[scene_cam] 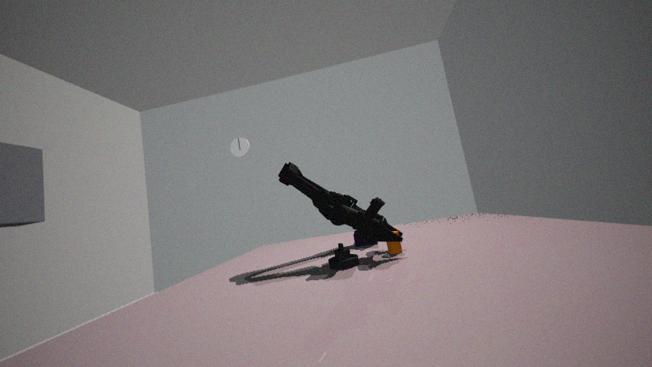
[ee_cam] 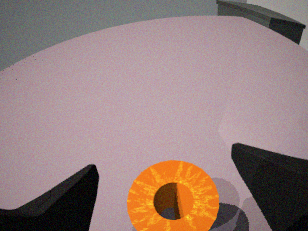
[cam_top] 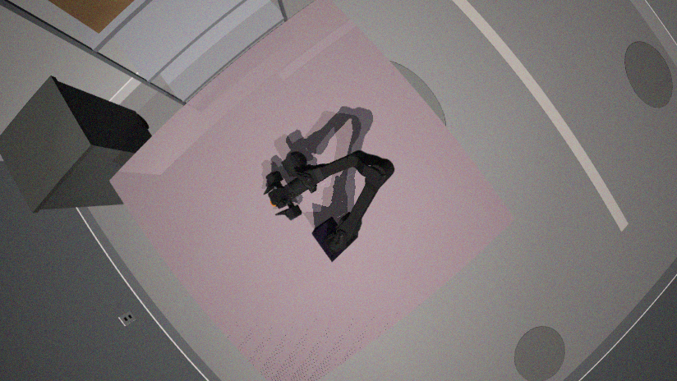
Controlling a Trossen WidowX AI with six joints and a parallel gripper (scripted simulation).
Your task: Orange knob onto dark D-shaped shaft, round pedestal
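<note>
Now: gripper tip 30 mm to the left of the orange knob and 10 mm above it. Also, from my gripper tip: round pedestal 90 mm ahead, 170 mm to the right, 10 mm below.
</note>
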